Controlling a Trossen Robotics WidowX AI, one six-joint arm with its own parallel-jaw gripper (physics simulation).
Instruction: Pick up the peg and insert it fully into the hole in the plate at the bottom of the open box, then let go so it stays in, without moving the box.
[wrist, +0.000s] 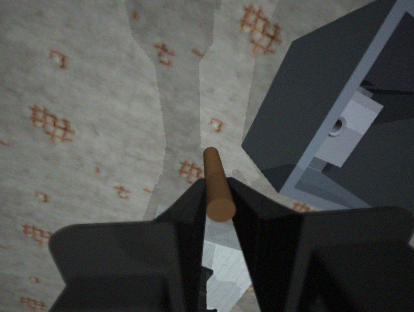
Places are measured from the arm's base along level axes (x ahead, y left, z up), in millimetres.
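Pixels of known places: gripper, fingertip midpoint: (215, 184).
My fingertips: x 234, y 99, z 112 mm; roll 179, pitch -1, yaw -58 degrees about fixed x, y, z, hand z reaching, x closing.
Ahead of a thing's pixels: the offset from my fingertips to its top centre. "*": to the spot under its first point. Level surfaces: height alone.
A brown round peg {dx +3, dy +2, dz +32 mm} (216, 182) is held between the two black fingers of my gripper (215, 184), which is shut on it. One end of the peg points toward the camera and the other points away, beyond the fingertips. The open box {dx +95, dy -134, dz -28 mm} (277, 110) is dark blue-grey with a lighter rim and stands at the upper right, to the right of the peg and apart from it. Inside it a light grey plate {dx +95, dy -134, dz -105 mm} (361, 112) shows, with a round hole {* dx +98, dy -143, dz -114 mm} (337, 126) partly behind the box's near rim. The box's right part is cut off by the view.
A grey mottled surface {dz -166 mm} (100, 90) with rust-red marks lies under the box and gripper. Shadows fall across it at the upper middle. A pale, light-grey piece (227, 270) shows between the fingers at the bottom, with a small dark part beside it.
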